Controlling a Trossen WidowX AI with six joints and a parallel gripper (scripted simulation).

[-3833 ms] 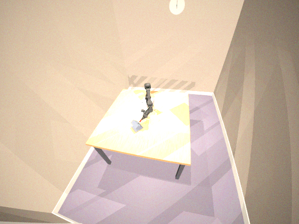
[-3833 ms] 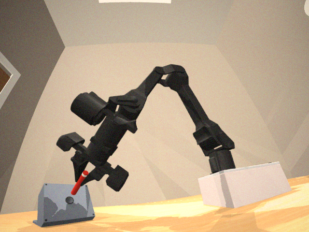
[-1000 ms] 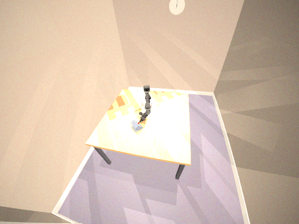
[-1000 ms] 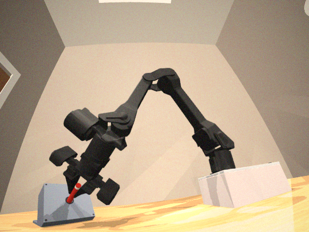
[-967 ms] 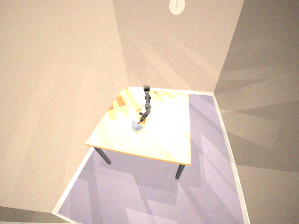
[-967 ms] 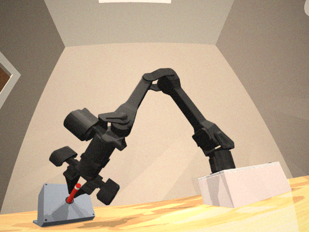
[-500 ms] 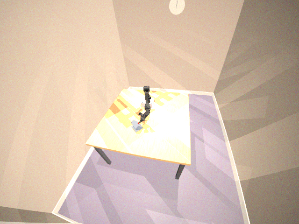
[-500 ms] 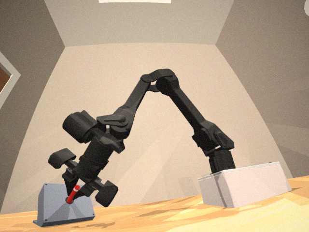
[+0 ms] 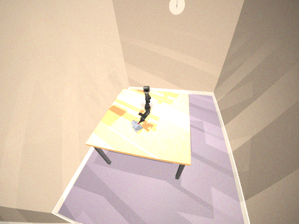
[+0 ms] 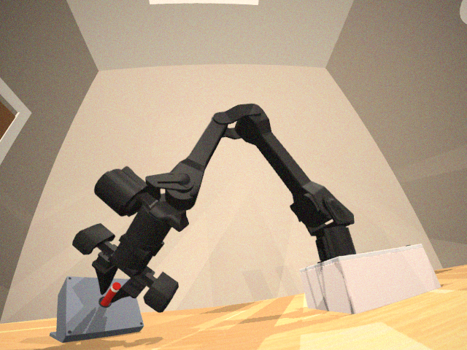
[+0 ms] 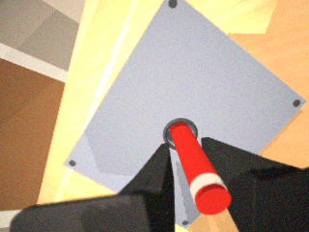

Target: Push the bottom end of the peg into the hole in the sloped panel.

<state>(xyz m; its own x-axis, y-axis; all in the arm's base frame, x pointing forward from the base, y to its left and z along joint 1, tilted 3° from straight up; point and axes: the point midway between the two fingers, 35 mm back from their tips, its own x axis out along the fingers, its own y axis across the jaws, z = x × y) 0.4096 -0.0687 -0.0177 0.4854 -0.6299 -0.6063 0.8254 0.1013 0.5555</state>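
The red peg lies 10 mm to the left of my gripper tip, 10 mm behind it and 10 mm above it. From my gripper tip the other things lie so: grey sloped panel: 30 mm to the right, 20 mm below, 20 mm ahead.
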